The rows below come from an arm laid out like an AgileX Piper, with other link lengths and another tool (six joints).
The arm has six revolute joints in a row. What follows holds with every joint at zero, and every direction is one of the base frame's.
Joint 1 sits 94.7 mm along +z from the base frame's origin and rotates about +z.
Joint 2 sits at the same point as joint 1 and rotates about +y.
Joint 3 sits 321.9 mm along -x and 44 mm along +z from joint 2 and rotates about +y.
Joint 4 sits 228.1 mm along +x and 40.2 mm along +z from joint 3 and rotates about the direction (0.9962, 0, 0.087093).
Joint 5 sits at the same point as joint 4 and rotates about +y.
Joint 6 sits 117.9 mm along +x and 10.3 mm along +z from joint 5 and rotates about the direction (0.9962, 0, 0.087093).
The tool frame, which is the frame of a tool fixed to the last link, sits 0.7 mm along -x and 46 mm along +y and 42.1 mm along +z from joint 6; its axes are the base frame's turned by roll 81.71, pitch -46.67 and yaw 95.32 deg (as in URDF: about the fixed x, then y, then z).
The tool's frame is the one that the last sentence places.
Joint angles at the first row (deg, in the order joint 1, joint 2, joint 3, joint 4, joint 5, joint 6):
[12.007 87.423 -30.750 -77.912 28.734 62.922]
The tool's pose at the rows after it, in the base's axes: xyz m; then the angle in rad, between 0 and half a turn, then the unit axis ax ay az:
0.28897 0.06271 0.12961 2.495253 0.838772 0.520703 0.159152
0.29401 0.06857 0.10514 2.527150 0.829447 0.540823 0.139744
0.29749 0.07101 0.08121 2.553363 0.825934 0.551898 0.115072
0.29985 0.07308 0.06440 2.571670 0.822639 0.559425 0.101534
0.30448 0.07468 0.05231 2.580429 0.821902 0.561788 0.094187
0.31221 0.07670 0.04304 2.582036 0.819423 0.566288 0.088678
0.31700 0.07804 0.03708 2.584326 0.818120 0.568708 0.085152
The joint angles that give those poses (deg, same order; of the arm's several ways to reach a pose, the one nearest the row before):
[13.918 93.291 -30.880 -85.188 28.186 70.270]
[14.047 98.627 -30.881 -90.540 26.712 74.940]
[14.049 103.699 -31.075 -94.148 26.204 78.591]
[14.049 107.342 -31.299 -97.676 25.833 82.101]
[14.047 110.265 -32.069 -100.164 25.832 84.845]
[14.048 112.819 -33.768 -100.835 25.946 85.124]
[14.048 114.408 -34.887 -101.038 25.947 85.127]

